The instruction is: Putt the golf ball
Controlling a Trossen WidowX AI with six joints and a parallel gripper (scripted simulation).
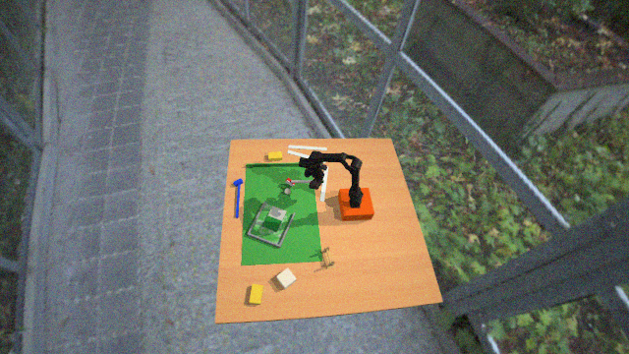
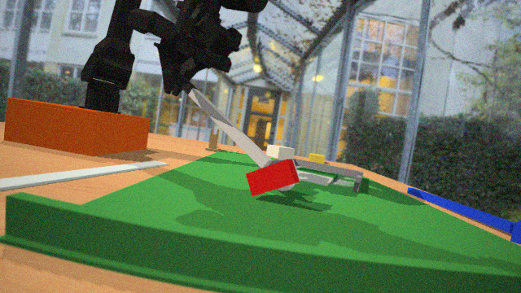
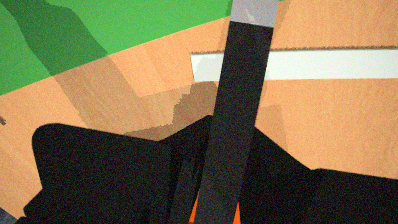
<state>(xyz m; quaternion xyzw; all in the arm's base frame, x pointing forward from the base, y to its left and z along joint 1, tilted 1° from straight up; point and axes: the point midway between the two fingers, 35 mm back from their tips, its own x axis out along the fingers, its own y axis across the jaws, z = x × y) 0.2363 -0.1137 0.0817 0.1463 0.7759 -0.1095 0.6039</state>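
The red putter is 11 cm ahead of my gripper tip, 4 cm to the right of it and 3 cm below it. The rest, counted from my gripper tip: white golf ball 21 cm ahead, 1 cm to the right, 11 cm below; then wooden stand 4 cm behind, 45 cm to the left, 9 cm below; then blue putter 54 cm ahead, 3 cm to the left, 12 cm below.
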